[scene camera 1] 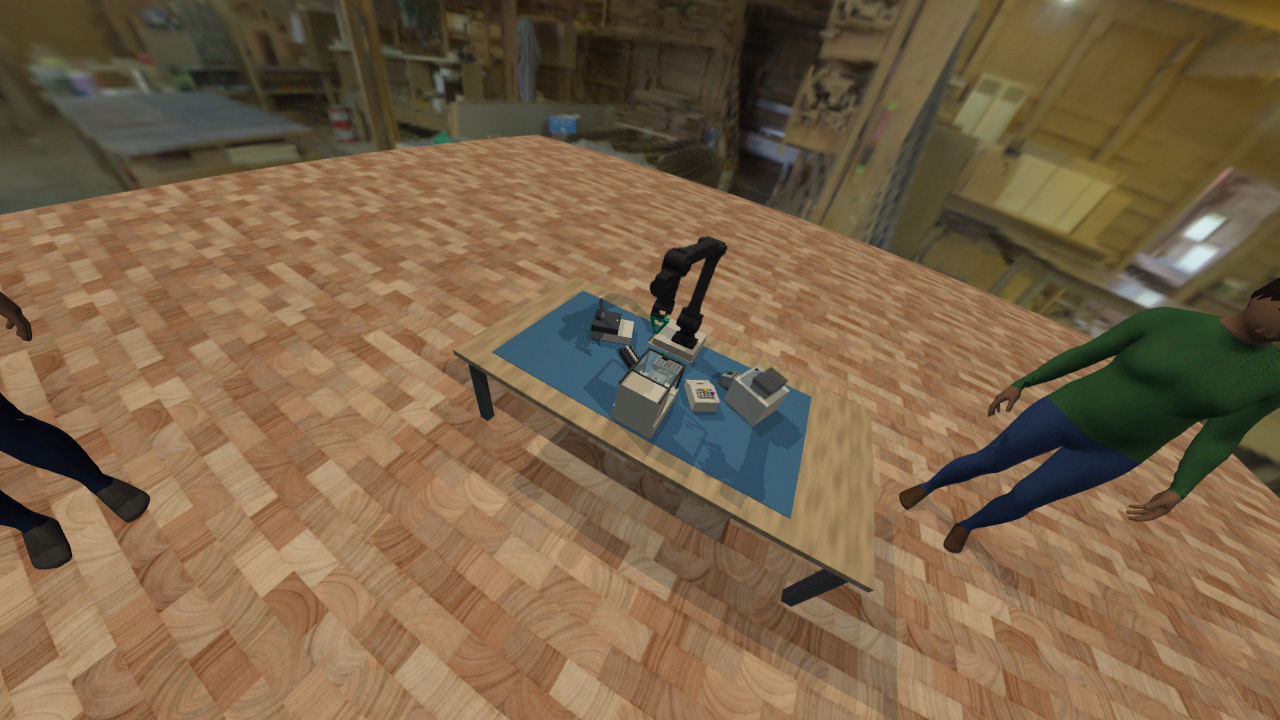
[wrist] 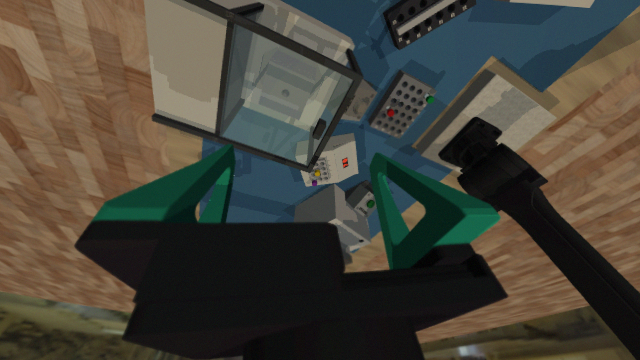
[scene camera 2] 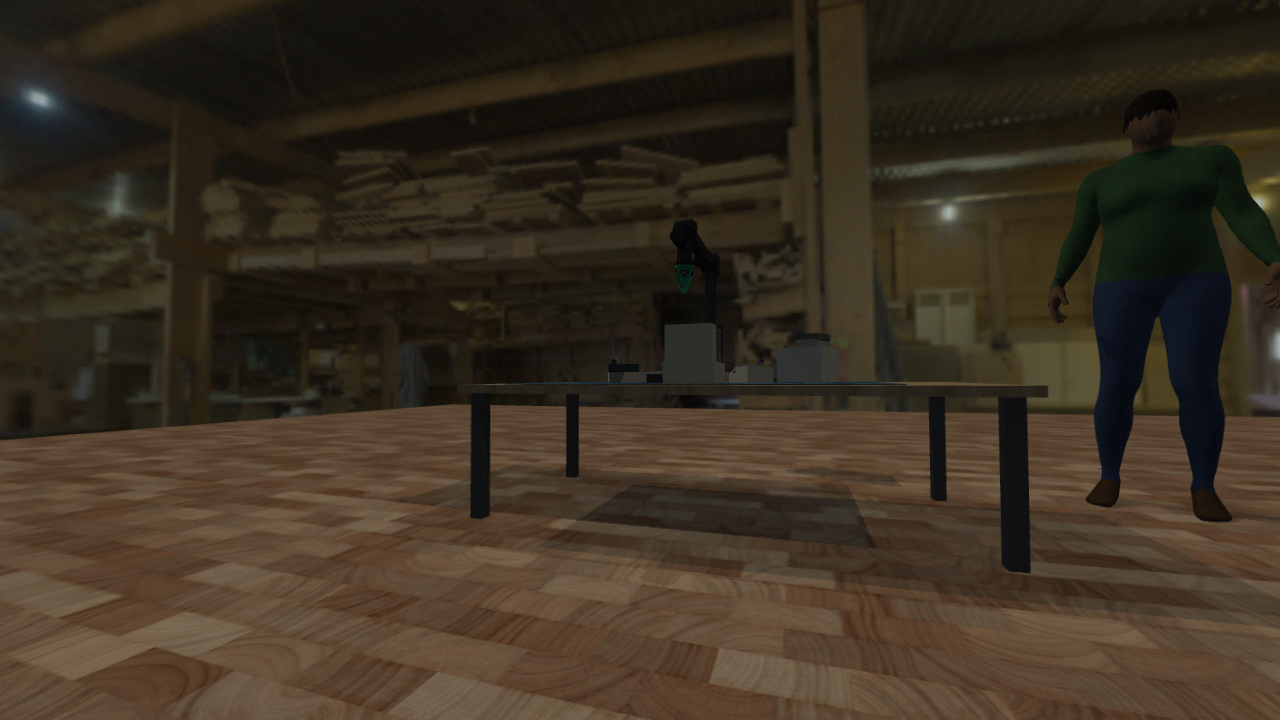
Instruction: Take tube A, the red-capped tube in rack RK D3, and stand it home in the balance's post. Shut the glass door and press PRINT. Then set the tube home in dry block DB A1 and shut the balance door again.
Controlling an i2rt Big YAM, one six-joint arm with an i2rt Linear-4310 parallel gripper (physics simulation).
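Pixels of known places: gripper, between the fingertips: (scene camera 1: pixel 657 327) (wrist: pixel 307 156) (scene camera 2: pixel 684 289); arm's base, origin of its link: (scene camera 1: pixel 684 341) (wrist: pixel 467 142).
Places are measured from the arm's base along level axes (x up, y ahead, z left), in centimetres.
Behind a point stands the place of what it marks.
The red-capped tube (wrist: pixel 390 113) @[x 1.6, y 22.9, z 0.9 cm] stands upright in the grey rack (wrist: pixel 373 121) @[x -1.0, y 24.0, z 5.0 cm], which also holds a green-capped tube (wrist: pixel 430 99) @[x 1.6, y 17.2, z -4.9 cm]. The balance (scene camera 1: pixel 640 404) @[x 11.7, y 60.4, z 2.9 cm] (scene camera 2: pixel 689 351) @[x 7.1, y 60.4, z 1.8 cm] (wrist: pixel 185 65) @[x 16.5, y 56.3, z 0.6 cm] is a pale box with a dark-framed glass chamber; a small round post (wrist: pixel 285 93) shows through the glass. A dark handle (wrist: pixel 319 129) @[x 18.4, y 38.7, z 1.4 cm] is near the chamber's edge; I cannot tell how far the door is open. A white unit (wrist: pixel 345 162) @[x 1.2, y 25.2, z 17.0 cm] (scene camera 1: pixel 702 395) @[x 3.0, y 33.3, z 20.6 cm] has a red display and a grid with yellow and purple spots. My gripper (scene camera 1: pixel 659 323) @[x 31.6, y 41.5, z -3.7 cm] (scene camera 2: pixel 683 281) @[x 31.6, y 41.5, z -3.7 cm] (wrist: pixel 307 156) @[x 31.6, y 41.5, z -3.7 cm] is open and empty, high above the table. PRINT is not legible.
A black holder (wrist: pixel 430 20) @[x -0.7, y 25.6, z -15.3 cm] (scene camera 1: pixel 629 356) @[x -0.3, y 27.8, z -17.2 cm] with a row of holes lies beyond the rack. A grey-topped box (scene camera 1: pixel 757 394) @[x 9.7, y 25.3, z 40.7 cm] (wrist: pixel 320 207) @[x 2.9, y 24.7, z 34.7 cm] and a small unit with a green button (wrist: pixel 370 204) @[x 3.1, y 11.5, z 27.0 cm] stand beside the white unit. A dark-topped device (scene camera 1: pixel 608 324) @[x 4.1, y 18.6, z -34.8 cm] stands at the mat's far left. My arm's base plate (scene camera 1: pixel 671 342) @[x -0.1, y 5.4, z -5.1 cm] is behind the balance.
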